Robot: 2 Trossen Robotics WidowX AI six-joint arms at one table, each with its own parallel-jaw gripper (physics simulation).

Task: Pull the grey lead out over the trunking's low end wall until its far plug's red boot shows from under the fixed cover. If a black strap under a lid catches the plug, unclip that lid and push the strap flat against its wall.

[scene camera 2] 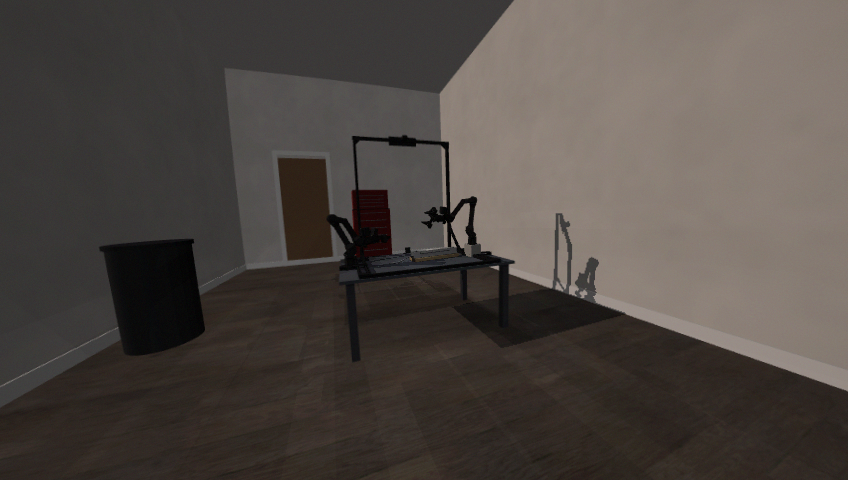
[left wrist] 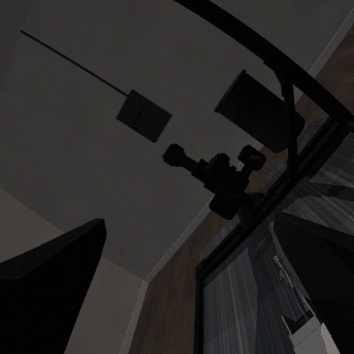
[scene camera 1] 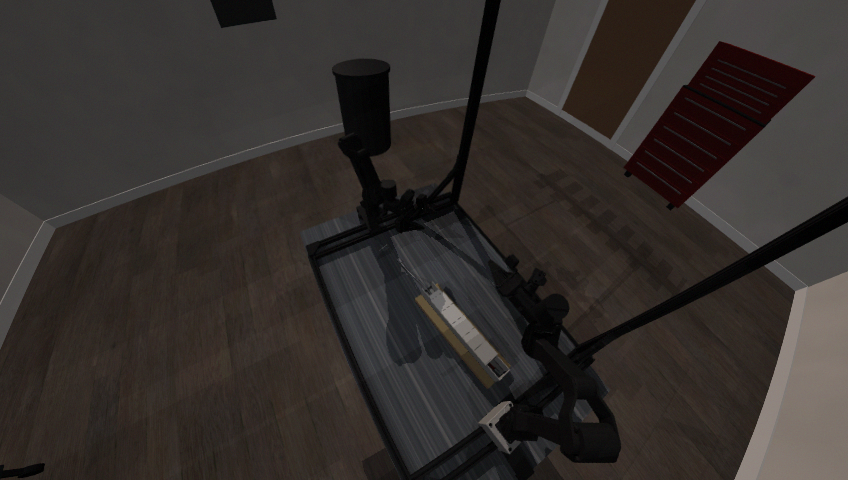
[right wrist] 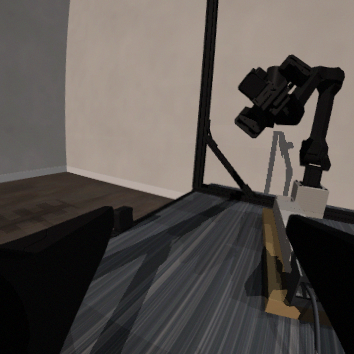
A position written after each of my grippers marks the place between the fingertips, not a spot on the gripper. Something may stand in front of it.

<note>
My left gripper [scene camera 1: 491, 262] is open and holds nothing. My right gripper [scene camera 1: 430, 220] is open and holds nothing. Further things: a trunking [scene camera 1: 485, 374].
My left gripper shows as well in the left wrist view [left wrist: 190, 224] and in the right wrist view [right wrist: 274, 83]. My right gripper is seen too in the left wrist view [left wrist: 253, 176] and in the right wrist view [right wrist: 202, 219]. The trunking is seen too in the left wrist view [left wrist: 299, 329] and in the right wrist view [right wrist: 284, 294].
</note>
